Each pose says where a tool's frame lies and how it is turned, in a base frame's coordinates. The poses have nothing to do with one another.
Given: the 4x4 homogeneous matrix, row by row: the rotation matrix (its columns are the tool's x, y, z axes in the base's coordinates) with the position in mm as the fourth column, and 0 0 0 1 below. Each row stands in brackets.
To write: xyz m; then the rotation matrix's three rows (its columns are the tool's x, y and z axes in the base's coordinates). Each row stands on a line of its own. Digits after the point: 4 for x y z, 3 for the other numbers.
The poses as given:
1: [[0.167, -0.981, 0.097, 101.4], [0.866, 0.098, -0.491, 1.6], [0.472, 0.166, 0.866, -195.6], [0, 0, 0, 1]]
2: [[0.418, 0.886, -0.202, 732.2], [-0.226, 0.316, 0.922, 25.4], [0.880, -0.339, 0.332, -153.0], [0, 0, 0, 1]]
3: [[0.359, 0.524, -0.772, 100.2], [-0.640, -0.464, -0.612, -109.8], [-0.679, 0.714, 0.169, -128.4], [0, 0, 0, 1]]
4: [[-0.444, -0.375, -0.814, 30.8], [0.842, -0.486, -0.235, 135.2], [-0.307, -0.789, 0.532, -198.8], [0, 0, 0, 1]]
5: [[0.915, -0.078, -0.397, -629.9], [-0.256, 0.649, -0.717, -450.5], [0.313, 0.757, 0.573, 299.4], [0, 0, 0, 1]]
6: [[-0.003, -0.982, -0.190, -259.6], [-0.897, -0.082, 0.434, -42.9], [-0.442, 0.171, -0.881, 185.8], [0, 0, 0, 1]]
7: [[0.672, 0.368, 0.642, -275.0], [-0.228, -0.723, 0.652, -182.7], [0.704, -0.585, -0.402, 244.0], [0, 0, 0, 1]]
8: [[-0.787, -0.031, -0.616, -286.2], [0.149, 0.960, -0.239, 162.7], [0.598, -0.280, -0.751, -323.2], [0, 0, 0, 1]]
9: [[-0.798, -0.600, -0.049, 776.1], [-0.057, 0.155, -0.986, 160.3], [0.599, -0.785, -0.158, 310.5], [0, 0, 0, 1]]
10: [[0.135, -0.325, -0.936, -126.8], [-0.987, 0.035, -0.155, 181.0], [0.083, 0.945, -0.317, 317.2], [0, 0, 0, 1]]
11: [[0.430, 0.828, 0.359, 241.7], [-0.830, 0.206, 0.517, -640.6], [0.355, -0.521, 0.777, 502.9], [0, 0, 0, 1]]
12: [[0.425, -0.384, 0.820, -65.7], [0.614, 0.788, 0.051, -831.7], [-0.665, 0.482, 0.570, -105.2], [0, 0, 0, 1]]
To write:
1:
0.1014, 0.0016, -0.1956
0.167, -0.981, 0.097
0.866, 0.098, -0.491
0.472, 0.166, 0.866

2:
0.7322, 0.0254, -0.1530
0.418, 0.886, -0.202
-0.226, 0.316, 0.922
0.880, -0.339, 0.332

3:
0.1002, -0.1098, -0.1284
0.359, 0.524, -0.772
-0.640, -0.464, -0.612
-0.679, 0.714, 0.169

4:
0.0308, 0.1352, -0.1988
-0.444, -0.375, -0.814
0.842, -0.486, -0.235
-0.307, -0.789, 0.532

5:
-0.6299, -0.4505, 0.2994
0.915, -0.078, -0.397
-0.256, 0.649, -0.717
0.313, 0.757, 0.573

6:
-0.2596, -0.0429, 0.1858
-0.003, -0.982, -0.190
-0.897, -0.082, 0.434
-0.442, 0.171, -0.881

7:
-0.2750, -0.1827, 0.2440
0.672, 0.368, 0.642
-0.228, -0.723, 0.652
0.704, -0.585, -0.402

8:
-0.2862, 0.1627, -0.3232
-0.787, -0.031, -0.616
0.149, 0.960, -0.239
0.598, -0.280, -0.751

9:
0.7761, 0.1603, 0.3105
-0.798, -0.600, -0.049
-0.057, 0.155, -0.986
0.599, -0.785, -0.158

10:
-0.1268, 0.1810, 0.3172
0.135, -0.325, -0.936
-0.987, 0.035, -0.155
0.083, 0.945, -0.317

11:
0.2417, -0.6406, 0.5029
0.430, 0.828, 0.359
-0.830, 0.206, 0.517
0.355, -0.521, 0.777

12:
-0.0657, -0.8317, -0.1052
0.425, -0.384, 0.820
0.614, 0.788, 0.051
-0.665, 0.482, 0.570

